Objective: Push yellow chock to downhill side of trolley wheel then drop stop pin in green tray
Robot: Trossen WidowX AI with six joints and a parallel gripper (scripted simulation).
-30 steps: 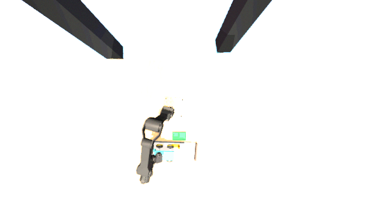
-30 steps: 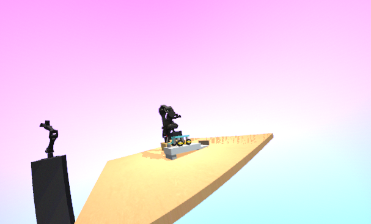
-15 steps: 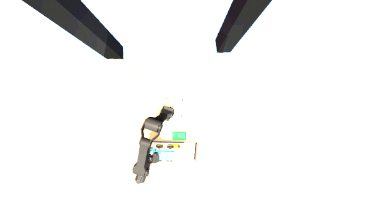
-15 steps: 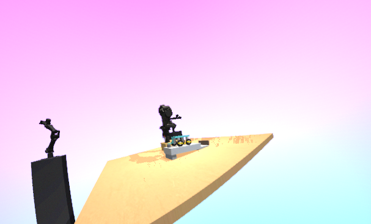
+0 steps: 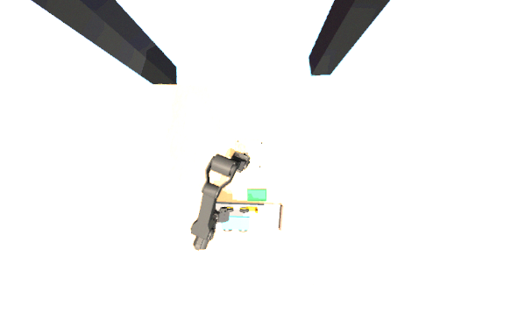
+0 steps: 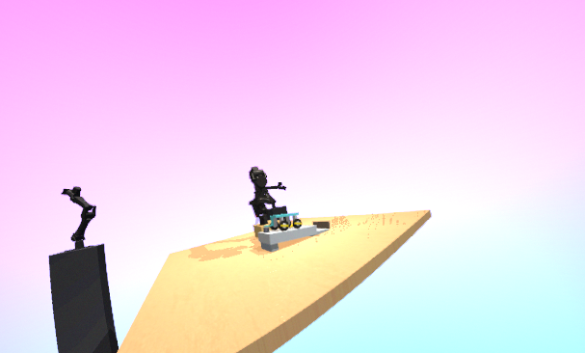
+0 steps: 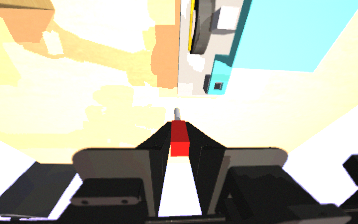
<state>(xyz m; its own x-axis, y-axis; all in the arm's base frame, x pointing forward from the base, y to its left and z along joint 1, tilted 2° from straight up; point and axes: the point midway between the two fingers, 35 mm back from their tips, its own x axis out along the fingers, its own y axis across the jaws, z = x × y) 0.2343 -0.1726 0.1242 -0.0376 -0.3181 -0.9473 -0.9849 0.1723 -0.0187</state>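
Right now the green tray is 24 cm to the left of my gripper tip, 18 cm below it and 1 cm behind it. From my gripper tip the other things lie so: yellow chock: 21 cm to the left, 9 cm below, 6 cm ahead; red-headed stop pin: right at my gripper tip; cyan trolley: 11 cm to the left, 10 cm ahead, 6 cm below.
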